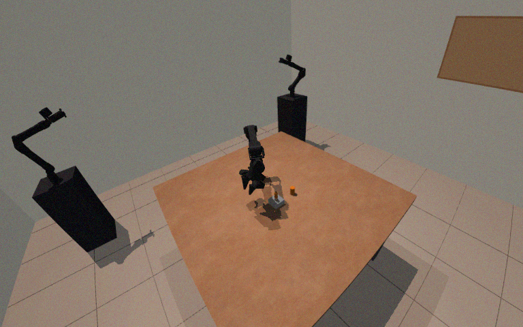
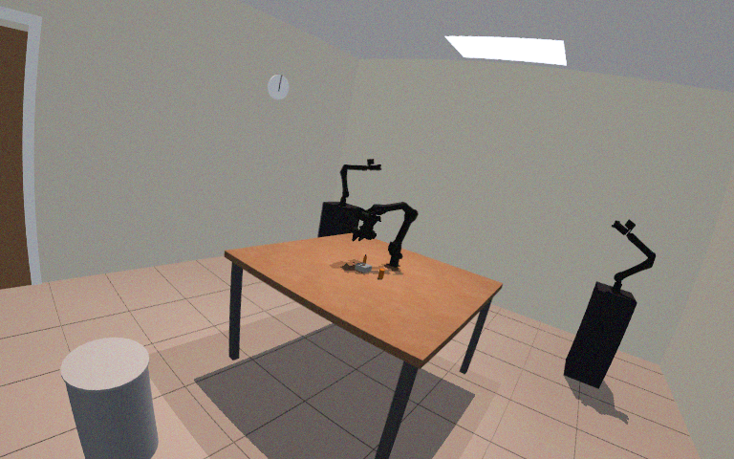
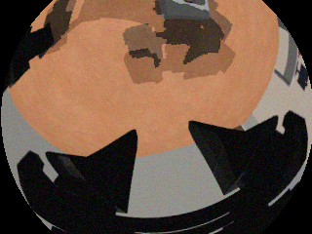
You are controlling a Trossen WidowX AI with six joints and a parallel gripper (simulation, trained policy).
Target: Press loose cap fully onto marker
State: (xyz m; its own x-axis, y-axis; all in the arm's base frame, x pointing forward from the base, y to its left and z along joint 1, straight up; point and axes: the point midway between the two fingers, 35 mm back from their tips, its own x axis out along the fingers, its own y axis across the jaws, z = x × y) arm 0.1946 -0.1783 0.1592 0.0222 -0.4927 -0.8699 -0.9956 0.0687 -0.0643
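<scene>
Right now the orange marker is 8 cm ahead of my gripper tip, 15 cm to the left of it and 6 cm below it. From my gripper tip the other things lie so: orange cap 9 cm ahead, 28 cm to the left, 10 cm below; white holder block 8 cm ahead, 15 cm to the left, 11 cm below.
</scene>
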